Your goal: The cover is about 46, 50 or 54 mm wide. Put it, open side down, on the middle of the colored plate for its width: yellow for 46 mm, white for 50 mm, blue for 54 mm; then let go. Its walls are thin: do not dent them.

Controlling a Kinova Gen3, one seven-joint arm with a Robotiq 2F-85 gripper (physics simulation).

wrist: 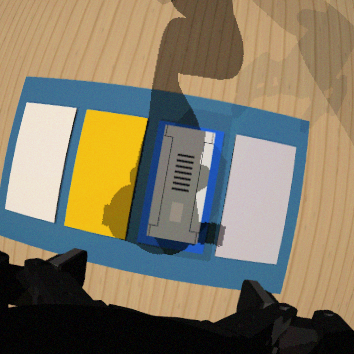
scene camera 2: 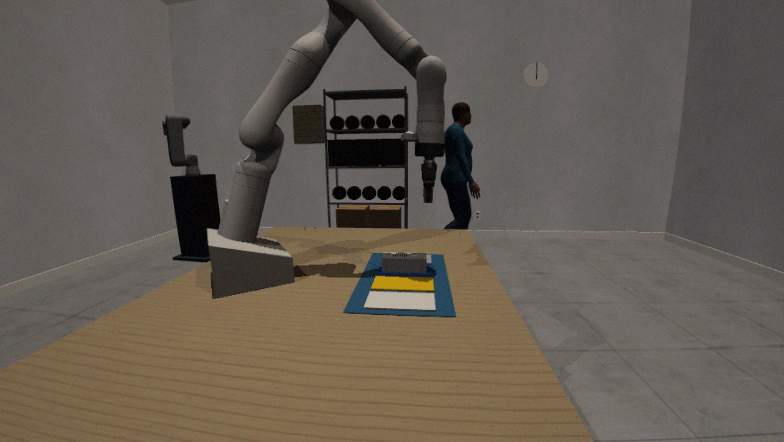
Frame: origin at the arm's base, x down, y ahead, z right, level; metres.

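Seen in the pictures: gripper, fingertip midpoint: [wrist: 161, 283] [scene camera 2: 427, 200]; arm's base at its link origin: [scene camera 2: 238, 237].
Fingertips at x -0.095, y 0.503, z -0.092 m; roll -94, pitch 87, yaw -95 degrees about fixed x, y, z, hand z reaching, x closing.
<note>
Pixels of each thing's top centre, then the offset from my fingertips to it. "spot": a spot on its surface instead. Level surfaces: height alone.
- grey cover at its top centre: [wrist: 180, 183] [scene camera 2: 404, 255] dx +0.154, dy -0.060, dz +0.003 m
- yellow plate at its top centre: [wrist: 103, 172] [scene camera 2: 403, 282] dx +0.194, dy -0.054, dz +0.098 m
- white plate at its top centre: [wrist: 37, 159] [scene camera 2: 400, 300] dx +0.194, dy -0.050, dz +0.193 m
- pale greyish-lilac plate at a spot on its surface: [wrist: 257, 200] spot: dx +0.194, dy -0.062, dz -0.092 m
- blue mat at its surface level: dx +0.198 m
- wooden table at its surface level: dx +0.200 m
The grey cover [scene camera 2: 404, 263] [wrist: 181, 175] lies on the blue plate [scene camera 2: 429, 272] [wrist: 214, 172], slotted side up, about in the plate's middle. Its open side does not show. The yellow plate [scene camera 2: 402, 283] [wrist: 102, 170] is beside the blue one, and a white plate [scene camera 2: 400, 300] [wrist: 41, 162] is at the mat's end. My gripper [scene camera 2: 428, 200] [wrist: 161, 283] is open and empty, high above the mat. In the wrist view its two fingertips are far apart at the lower edge, and the cover shows beyond them.
A pale greyish-lilac plate [wrist: 257, 200] lies on the other side of the blue one. All the plates are on a blue mat [scene camera 2: 355, 303] [wrist: 292, 200] on the wooden table [scene camera 2: 274, 373]. A person [scene camera 2: 458, 159] and a shelf rack [scene camera 2: 406, 181] are behind the table.
</note>
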